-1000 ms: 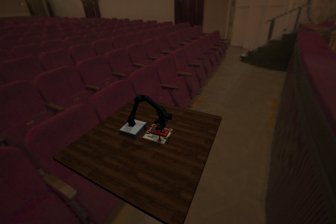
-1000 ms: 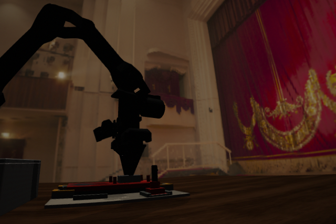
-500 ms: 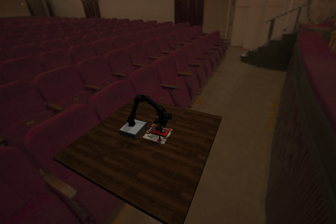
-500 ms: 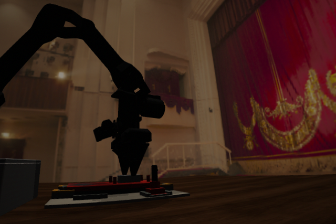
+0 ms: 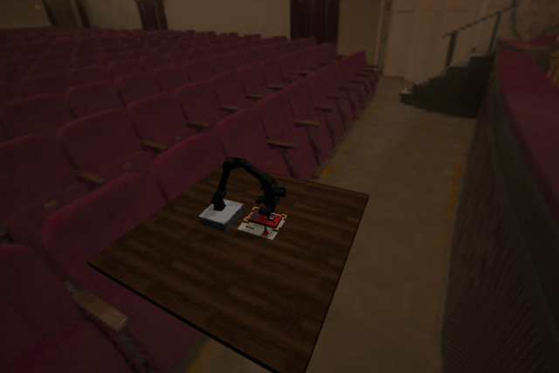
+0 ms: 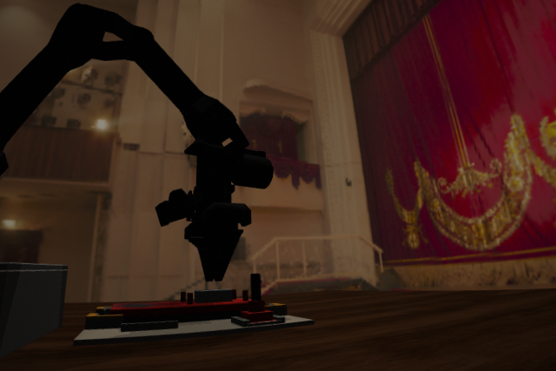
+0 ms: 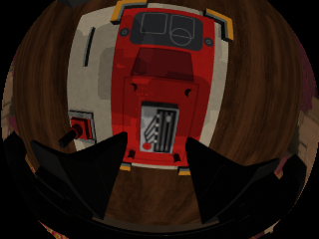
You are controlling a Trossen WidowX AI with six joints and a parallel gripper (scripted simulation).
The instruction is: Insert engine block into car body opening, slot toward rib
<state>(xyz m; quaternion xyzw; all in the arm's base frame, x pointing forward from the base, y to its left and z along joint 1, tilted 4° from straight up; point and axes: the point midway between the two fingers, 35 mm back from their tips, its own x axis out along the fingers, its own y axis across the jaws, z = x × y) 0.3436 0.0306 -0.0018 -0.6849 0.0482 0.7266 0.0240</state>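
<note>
Now: the engine block 10 mm to the left of my gripper tip and 30 mm below it. The rest, counted from my gripper tip: baseplate 30 mm behind, 10 mm to the right, 40 mm below.
</note>
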